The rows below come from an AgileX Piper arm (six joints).
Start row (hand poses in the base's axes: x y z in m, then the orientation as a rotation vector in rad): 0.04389, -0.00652, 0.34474, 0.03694, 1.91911, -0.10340
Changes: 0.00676, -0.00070, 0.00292, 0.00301, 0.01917, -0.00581; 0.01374, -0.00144, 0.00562, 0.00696, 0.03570, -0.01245; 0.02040, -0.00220, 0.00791, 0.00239, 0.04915, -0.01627; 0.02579, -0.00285, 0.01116, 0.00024, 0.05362, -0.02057; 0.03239, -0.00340, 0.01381, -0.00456, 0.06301, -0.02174; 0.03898, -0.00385, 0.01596, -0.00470, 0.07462, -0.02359; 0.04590, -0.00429, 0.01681, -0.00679, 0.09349, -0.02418; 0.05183, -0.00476, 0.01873, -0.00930, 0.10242, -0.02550
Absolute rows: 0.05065, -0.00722, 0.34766, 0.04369, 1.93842, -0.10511; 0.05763, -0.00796, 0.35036, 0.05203, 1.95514, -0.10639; 0.06429, -0.00872, 0.35265, 0.05205, 1.96829, -0.11388; 0.06968, -0.00937, 0.35590, 0.05457, 1.97260, -0.11905; 0.07628, -0.00992, 0.35855, 0.05204, 1.98169, -0.12486; 0.08287, -0.01037, 0.36070, 0.05323, 1.99326, -0.12671; 0.08979, -0.01081, 0.36155, 0.05155, 2.01198, -0.12989; 0.09572, -0.01128, 0.36347, 0.05073, 2.02073, -0.13359
